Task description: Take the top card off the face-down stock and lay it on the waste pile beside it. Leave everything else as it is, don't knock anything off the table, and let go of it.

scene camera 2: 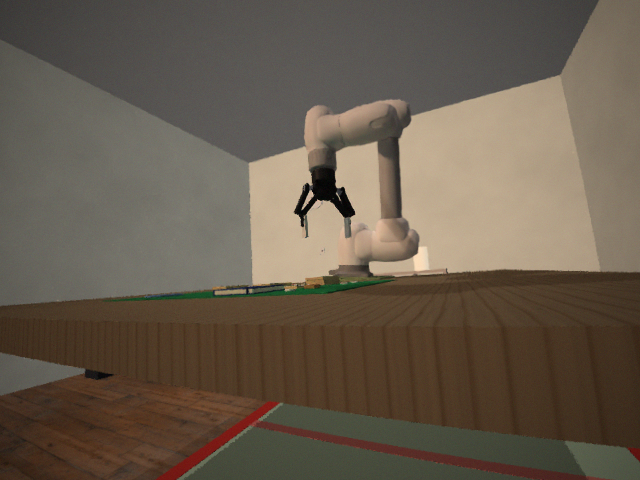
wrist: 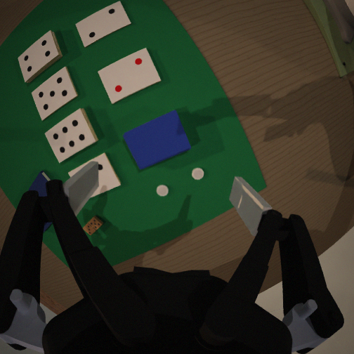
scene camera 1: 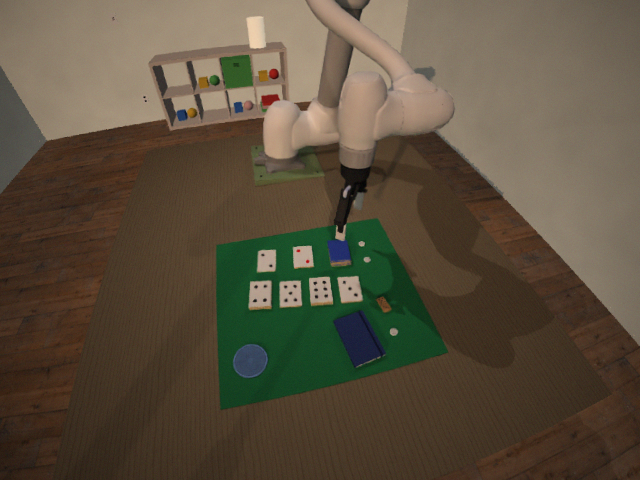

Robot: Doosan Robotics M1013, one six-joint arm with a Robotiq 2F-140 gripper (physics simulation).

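Frame: origin at the arm's base, x ahead, y left, z up, level; centimetres.
Where they show: gripper, fingertip midpoint: (scene camera 2: 327,237) (scene camera 1: 349,222); arm's base, origin of the base link: (scene camera 2: 353,276) (scene camera 1: 281,161).
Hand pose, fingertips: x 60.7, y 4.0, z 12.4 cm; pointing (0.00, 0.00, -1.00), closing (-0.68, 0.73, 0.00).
Note:
Each offset is from my fingertips to the centre of the thing. Level surfaces: height alone.
The face-down stock {dx -0.5, dy -2.6, dz -11.9 cm} (scene camera 1: 339,251) (wrist: 157,140) is a thick blue-backed stack near the back right of the green mat {dz -14.1 cm} (scene camera 1: 299,330) (wrist: 220,165). Beside it lies the face-up waste pile {dx -3.7, dy -14.0, dz -13.7 cm} (scene camera 1: 302,256) (wrist: 129,76), whose white top card has two red dots. My gripper (scene camera 1: 349,217) (scene camera 2: 326,236) (wrist: 165,181) is open and empty, pointing down, well above the table. In the wrist view the stock lies ahead of the space between the fingers. The left finger covers part of a white card in that view.
Another white card {dx -6.7, dy -25.6, dz -14.0 cm} (scene camera 1: 266,260) (wrist: 103,23) lies beyond the waste pile. Several dotted card piles form a row in front. White chips {dx -1.7, dy +6.9, dz -13.9 cm} (scene camera 1: 361,243) {dx +5.3, dy +5.2, dz -13.9 cm} (scene camera 1: 366,259) (wrist: 197,173) (wrist: 162,190) lie by the stock. A brown die-like block {dx +22.3, dy +1.7, dz -13.7 cm} (scene camera 1: 383,304), navy notebook {dx +28.7, dy -9.8, dz -13.5 cm} (scene camera 1: 359,338) and blue disc {dx +24.0, dy -38.6, dz -13.9 cm} (scene camera 1: 250,360) are farther forward.

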